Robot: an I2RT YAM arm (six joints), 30 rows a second.
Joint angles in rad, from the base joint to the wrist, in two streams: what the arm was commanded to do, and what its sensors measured. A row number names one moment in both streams.
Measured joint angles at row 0: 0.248 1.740 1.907 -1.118 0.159 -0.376
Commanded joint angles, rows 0 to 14: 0.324 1.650 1.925 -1.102 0.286 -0.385; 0.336 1.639 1.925 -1.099 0.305 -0.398; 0.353 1.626 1.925 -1.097 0.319 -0.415; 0.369 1.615 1.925 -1.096 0.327 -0.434; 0.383 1.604 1.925 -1.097 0.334 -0.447; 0.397 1.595 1.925 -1.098 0.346 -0.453; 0.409 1.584 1.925 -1.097 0.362 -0.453; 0.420 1.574 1.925 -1.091 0.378 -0.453; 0.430 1.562 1.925 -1.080 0.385 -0.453; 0.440 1.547 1.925 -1.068 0.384 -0.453; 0.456 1.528 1.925 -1.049 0.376 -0.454; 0.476 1.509 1.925 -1.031 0.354 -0.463; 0.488 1.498 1.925 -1.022 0.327 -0.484; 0.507 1.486 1.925 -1.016 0.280 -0.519; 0.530 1.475 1.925 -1.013 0.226 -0.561
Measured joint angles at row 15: 0.468 1.537 1.907 -1.028 0.331 -0.457
